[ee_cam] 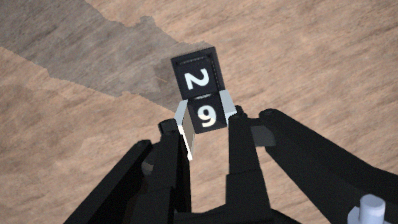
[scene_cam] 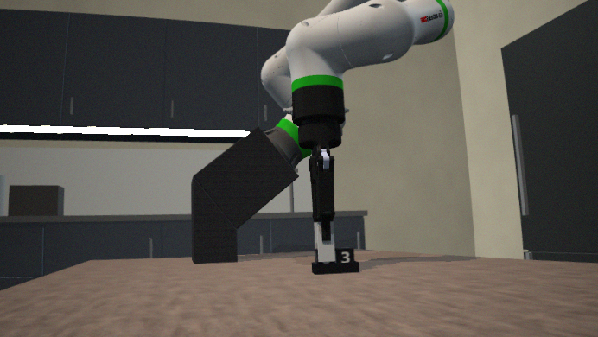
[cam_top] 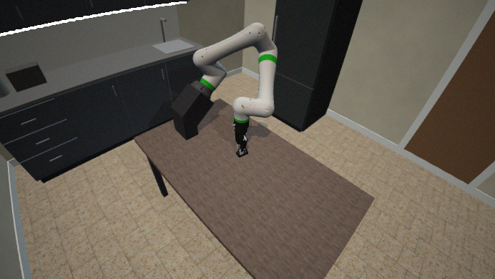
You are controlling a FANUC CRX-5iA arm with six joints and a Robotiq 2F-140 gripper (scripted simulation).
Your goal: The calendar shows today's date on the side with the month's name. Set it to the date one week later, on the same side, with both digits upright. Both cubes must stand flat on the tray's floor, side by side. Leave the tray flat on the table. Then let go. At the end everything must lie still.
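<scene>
Right now the cube is 3 cm to the left of my hand and 3 cm below it. The rest, counted from my hand: black tray: 2 cm to the left, 4 cm below.
</scene>
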